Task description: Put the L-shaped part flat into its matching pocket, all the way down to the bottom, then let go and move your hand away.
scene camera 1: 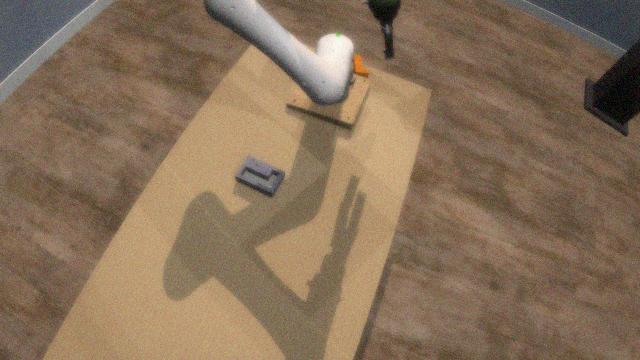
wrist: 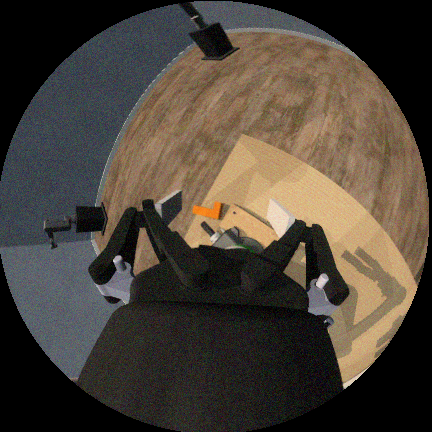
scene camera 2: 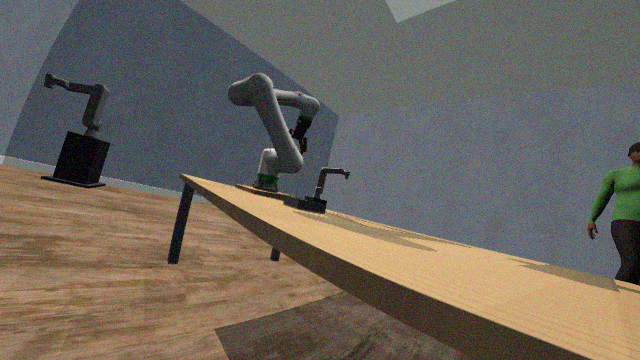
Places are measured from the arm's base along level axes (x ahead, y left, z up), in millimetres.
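Where they show: gripper, fingertip midpoint: (wrist: 224,203); arm's base, origin of the base link: (scene camera 2: 265,190).
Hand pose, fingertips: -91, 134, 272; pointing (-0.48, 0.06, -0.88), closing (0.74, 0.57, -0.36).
Observation:
Things, the pixels of their top centre, and the offset from my fingertips, as dx, dy, dz. Level surfaces: height alone.
- orange L-shaped part, middle of its top: (wrist: 205,207) (scene camera 1: 361,64) -135, -111, -272
- grey block with the L-shaped pocket, middle of its top: (scene camera 1: 260,173) (scene camera 2: 306,200) +556, -126, -266
- table, its level: dz -302
The orange L-shaped part (scene camera 1: 360,67) (wrist: 213,212) lies on the table beside the robot's base plate, at the far end in scene camera 1. The grey block with the L-shaped pocket (scene camera 1: 257,164) (scene camera 2: 316,205) lies flat near the middle of the table's width; its pocket is empty. My gripper (scene camera 1: 389,54) (scene camera 2: 303,146) (wrist: 224,203) is open and empty, high above the table top. In the wrist view the part shows between the spread fingers, far below them and closer to the left pad. The part cannot be made out in scene camera 2.
The wooden base plate (scene camera 1: 356,106) (wrist: 250,218) carries the arm on the table (scene camera 1: 125,260) (scene camera 2: 360,245) (wrist: 250,157). Black pedestals (scene camera 1: 620,90) (scene camera 2: 80,159) (wrist: 212,42) with other arms stand off the table. A person in green (scene camera 2: 627,195) stands at the right.

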